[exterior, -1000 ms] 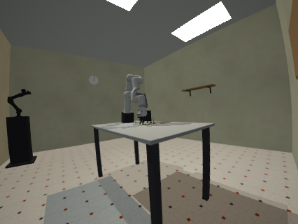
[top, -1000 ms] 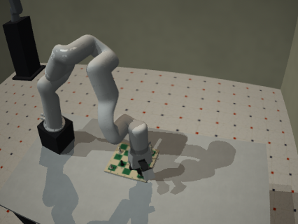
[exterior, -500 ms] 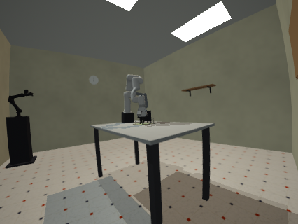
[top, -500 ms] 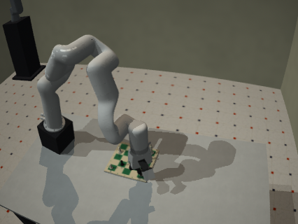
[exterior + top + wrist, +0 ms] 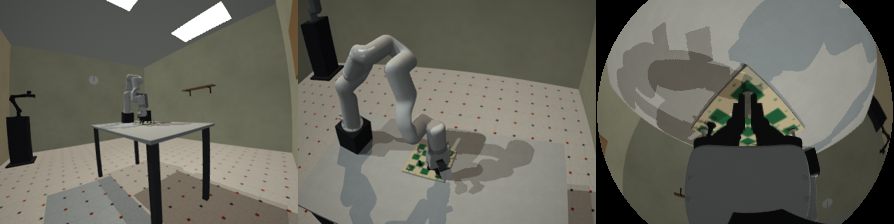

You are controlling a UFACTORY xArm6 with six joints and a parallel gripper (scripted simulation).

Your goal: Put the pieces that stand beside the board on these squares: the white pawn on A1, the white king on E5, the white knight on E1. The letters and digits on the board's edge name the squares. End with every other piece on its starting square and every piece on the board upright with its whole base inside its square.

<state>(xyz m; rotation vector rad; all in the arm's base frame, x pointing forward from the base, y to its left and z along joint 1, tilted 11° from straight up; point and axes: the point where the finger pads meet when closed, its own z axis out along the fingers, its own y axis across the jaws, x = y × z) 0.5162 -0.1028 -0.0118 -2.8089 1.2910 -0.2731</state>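
The chessboard lies 80 mm to the left of my hand, 70 mm behind it and 40 mm below it.
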